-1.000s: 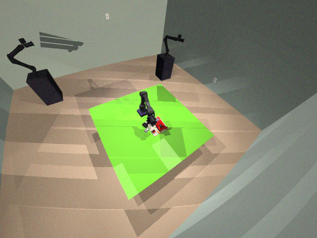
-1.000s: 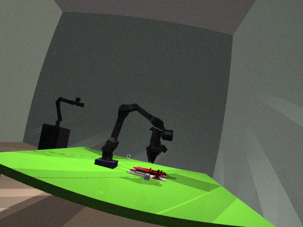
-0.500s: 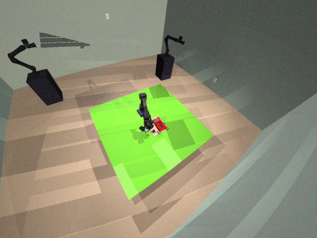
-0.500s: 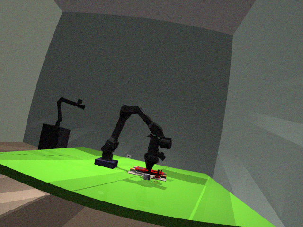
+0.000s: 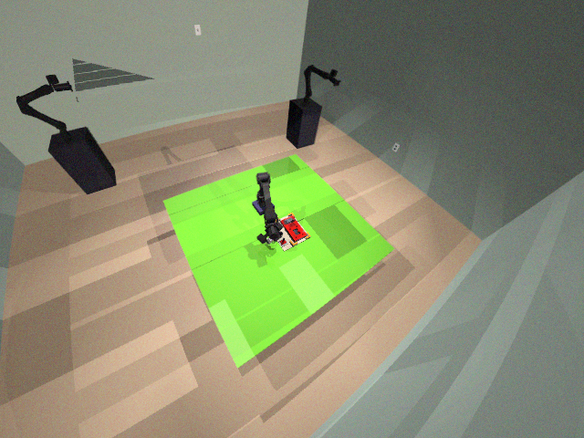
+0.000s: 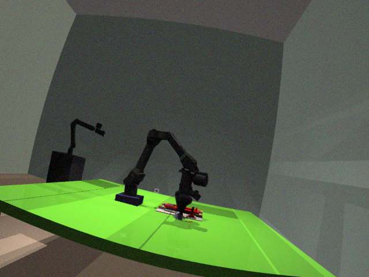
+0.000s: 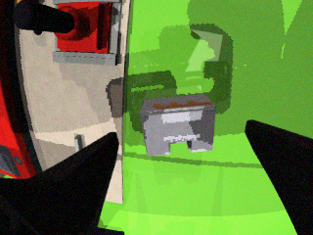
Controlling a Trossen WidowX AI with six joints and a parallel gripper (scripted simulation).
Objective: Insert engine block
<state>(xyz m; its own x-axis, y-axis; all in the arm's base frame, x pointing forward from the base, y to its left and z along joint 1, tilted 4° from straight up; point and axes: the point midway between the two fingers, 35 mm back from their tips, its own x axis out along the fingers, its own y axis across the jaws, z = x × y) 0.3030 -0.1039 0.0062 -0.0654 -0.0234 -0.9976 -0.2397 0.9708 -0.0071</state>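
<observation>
Now: gripper tip 1 cm past the engine block and 1 cm above it. From my gripper tip the other things lie so: black peg: 8 cm to the left, 6 cm ahead, 1 cm above; then beige base plate: 17 cm to the left, 2 cm below.
</observation>
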